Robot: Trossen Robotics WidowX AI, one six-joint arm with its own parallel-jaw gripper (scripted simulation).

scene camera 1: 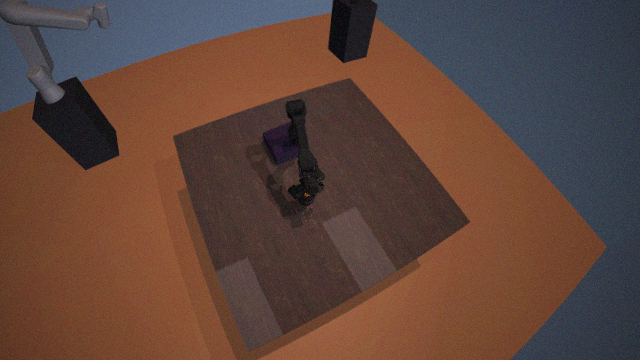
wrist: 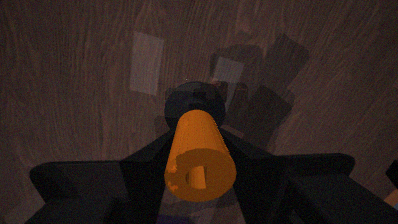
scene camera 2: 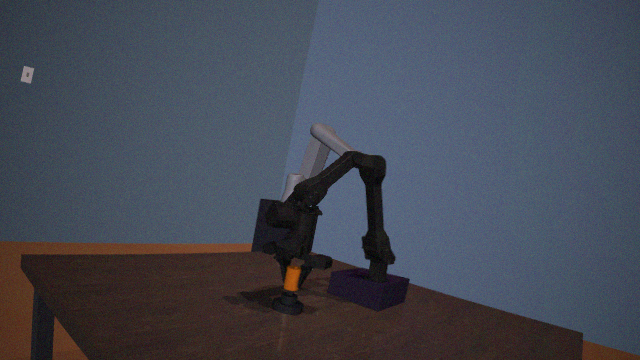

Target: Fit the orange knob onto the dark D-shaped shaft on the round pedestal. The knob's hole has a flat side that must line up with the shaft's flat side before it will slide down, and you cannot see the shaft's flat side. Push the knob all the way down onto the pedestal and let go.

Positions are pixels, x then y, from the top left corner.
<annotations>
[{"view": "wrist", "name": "my gripper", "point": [196,133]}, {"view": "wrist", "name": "orange knob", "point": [200,168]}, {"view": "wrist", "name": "round dark pedestal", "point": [189,96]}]
</annotations>
